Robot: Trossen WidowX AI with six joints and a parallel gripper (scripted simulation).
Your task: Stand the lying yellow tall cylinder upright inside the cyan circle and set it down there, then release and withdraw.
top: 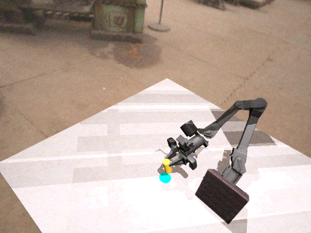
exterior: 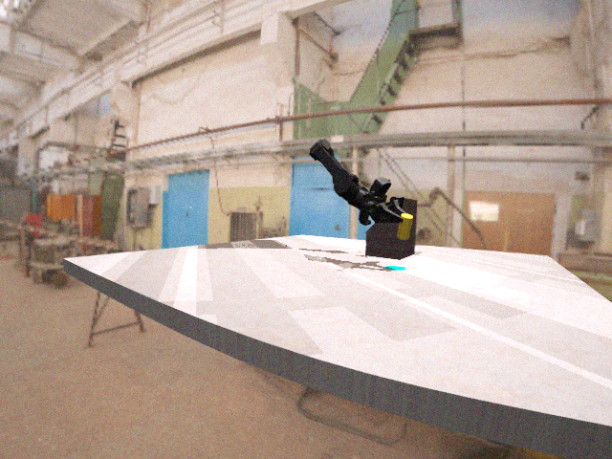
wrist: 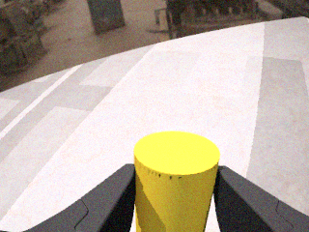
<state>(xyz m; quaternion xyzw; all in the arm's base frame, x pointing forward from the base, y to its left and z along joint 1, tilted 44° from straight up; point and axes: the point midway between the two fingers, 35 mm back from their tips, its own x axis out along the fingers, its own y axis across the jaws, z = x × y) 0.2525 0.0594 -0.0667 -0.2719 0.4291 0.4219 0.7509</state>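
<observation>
The cyan circle lies 14 cm below my gripper tip and 2 cm to the right of it. Also, from my gripper tip: yellow cylinder 2 cm below, 1 cm behind.
</observation>
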